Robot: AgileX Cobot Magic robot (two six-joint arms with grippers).
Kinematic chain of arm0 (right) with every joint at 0, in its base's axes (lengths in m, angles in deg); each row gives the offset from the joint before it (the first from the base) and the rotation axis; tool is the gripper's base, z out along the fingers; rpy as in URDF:
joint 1: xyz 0 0 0.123 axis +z
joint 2: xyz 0 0 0 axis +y
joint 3: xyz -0.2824 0 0.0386 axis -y
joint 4: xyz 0.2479 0 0.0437 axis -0.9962 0 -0.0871
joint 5: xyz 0 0 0 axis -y
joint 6: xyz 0.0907 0 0.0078 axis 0.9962 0 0.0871
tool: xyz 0 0 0 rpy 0 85 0
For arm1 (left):
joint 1: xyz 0 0 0.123 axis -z
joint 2: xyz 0 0 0 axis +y
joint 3: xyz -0.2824 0 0.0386 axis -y
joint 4: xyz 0.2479 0 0.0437 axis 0.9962 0 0.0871
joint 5: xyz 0 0 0 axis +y
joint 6: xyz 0.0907 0 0.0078 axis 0.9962 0 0.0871
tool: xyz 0 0 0 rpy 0 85 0
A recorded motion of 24 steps. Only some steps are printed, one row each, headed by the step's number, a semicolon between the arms.
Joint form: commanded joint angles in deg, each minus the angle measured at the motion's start. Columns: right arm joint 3, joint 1, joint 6, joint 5, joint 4, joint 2; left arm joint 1, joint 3, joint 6, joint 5, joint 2, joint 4.
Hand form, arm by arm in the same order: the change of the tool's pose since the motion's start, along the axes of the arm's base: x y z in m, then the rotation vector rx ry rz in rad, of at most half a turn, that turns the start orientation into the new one. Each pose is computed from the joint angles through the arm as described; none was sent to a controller.
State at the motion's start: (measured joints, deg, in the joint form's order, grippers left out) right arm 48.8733 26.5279 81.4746 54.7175 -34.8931 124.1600; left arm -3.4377 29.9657 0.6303 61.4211 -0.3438 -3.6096
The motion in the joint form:
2: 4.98 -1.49 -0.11 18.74 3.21 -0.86; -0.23 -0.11 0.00 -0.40 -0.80 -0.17
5: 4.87 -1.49 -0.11 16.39 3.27 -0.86; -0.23 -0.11 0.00 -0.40 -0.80 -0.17
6: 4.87 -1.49 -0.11 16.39 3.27 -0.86; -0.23 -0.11 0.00 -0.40 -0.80 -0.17
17: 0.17 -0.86 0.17 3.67 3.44 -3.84; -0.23 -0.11 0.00 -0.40 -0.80 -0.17
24: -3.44 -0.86 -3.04 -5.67 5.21 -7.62; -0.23 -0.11 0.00 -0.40 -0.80 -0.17
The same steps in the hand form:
2: 0.0251 -0.0026 0.0523 -0.0077 -0.4192 -0.0433; -0.0017 -0.0004 -0.0001 -0.0015 -0.0191 0.0027
5: 0.0251 -0.0019 0.0483 -0.0049 -0.3778 -0.0333; -0.0017 -0.0004 -0.0001 -0.0015 -0.0191 0.0027
6: 0.0251 -0.0019 0.0483 -0.0049 -0.3778 -0.0333; -0.0017 -0.0004 -0.0001 -0.0015 -0.0191 0.0027
17: 0.0062 -0.0009 0.0321 0.0080 -0.1352 0.0271; -0.0017 -0.0004 -0.0001 -0.0015 -0.0191 0.0027
24: -0.0106 -0.0019 0.0302 -0.0411 0.0167 0.1062; -0.0017 -0.0004 -0.0001 -0.0015 -0.0191 0.0027

